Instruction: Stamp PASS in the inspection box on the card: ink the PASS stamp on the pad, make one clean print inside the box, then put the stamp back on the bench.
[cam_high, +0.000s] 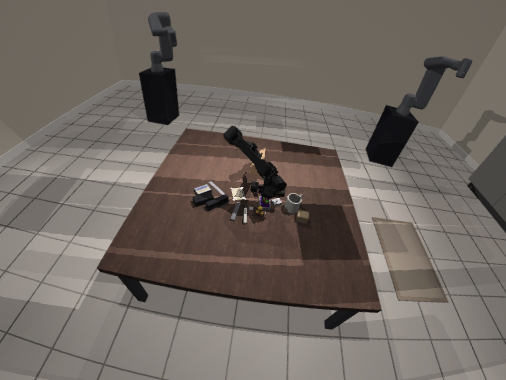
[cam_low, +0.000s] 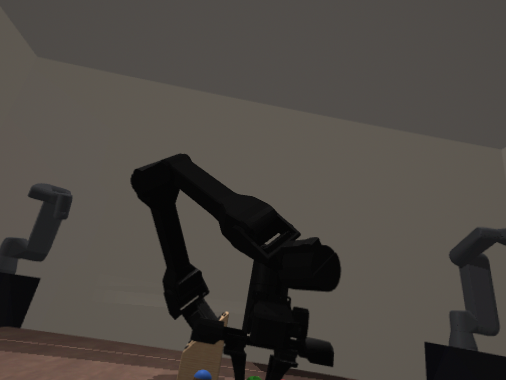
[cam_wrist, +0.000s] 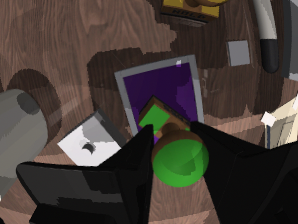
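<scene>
Now: the PASS stamp right at my gripper tip. Round my gripper tip: purple ink pad 30 mm below; yellow stamp 90 mm ahead, 10 mm to the right, 20 mm below; blue stamp 70 mm behind, 80 mm to the right, 20 mm below.
</scene>
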